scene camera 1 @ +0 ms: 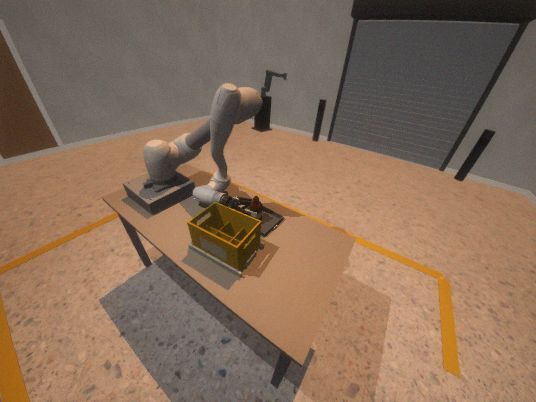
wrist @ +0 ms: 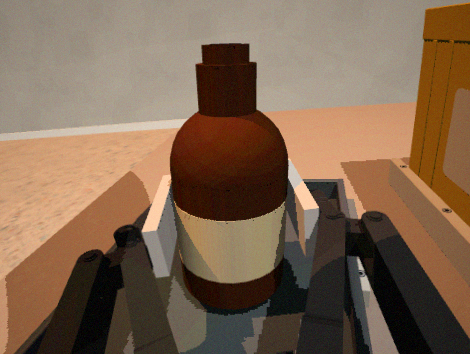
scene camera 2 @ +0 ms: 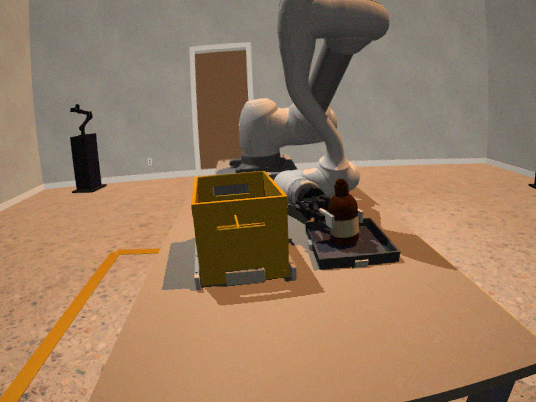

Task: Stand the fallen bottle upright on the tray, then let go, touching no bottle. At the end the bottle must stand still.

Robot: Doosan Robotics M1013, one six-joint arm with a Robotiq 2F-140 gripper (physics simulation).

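Where they show: gripper, between the fingertips: (scene camera 1: 259,210) (scene camera 2: 347,219); arm's base, origin of its link: (scene camera 1: 164,181) (scene camera 2: 261,166).
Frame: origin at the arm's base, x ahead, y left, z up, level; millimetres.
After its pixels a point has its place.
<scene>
A brown bottle (scene camera 1: 255,205) @[x 609, y 273, z 28 mm] (scene camera 2: 344,215) @[x 629, y 294, z -6 mm] (wrist: 229,165) @[x 562, y 276, z 14 mm] with a cream label is upright over the dark tray (scene camera 1: 274,226) @[x 716, y 326, z -82 mm] (scene camera 2: 381,255) @[x 708, y 377, z -77 mm]. Its base is within the tray's walls in the scene camera 2 view; whether it rests fully on the tray floor is hard to tell. My gripper (scene camera 2: 344,217) @[x 610, y 304, z -24 mm] (wrist: 229,185) @[x 610, y 304, z -24 mm] is shut on the bottle, with one light pad on each side at about the height of the label. In the scene camera 1 view the fingers are partly hidden beside the bottle.
A yellow crate (scene camera 1: 215,243) @[x 710, y -38, z 33 mm] (scene camera 2: 242,245) @[x 792, y 84, z -15 mm] (wrist: 420,100) @[x 758, y 170, z 1 mm] with dividers stands beside the tray, held by light brackets on the table (scene camera 1: 300,280) @[x 1024, y 179, z -97 mm] (scene camera 2: 350,340) @[x 992, y 290, z -97 mm]. The arm's base stands at the table's far end. A dark pedestal (scene camera 1: 262,114) (scene camera 2: 86,162) stands on the floor.
</scene>
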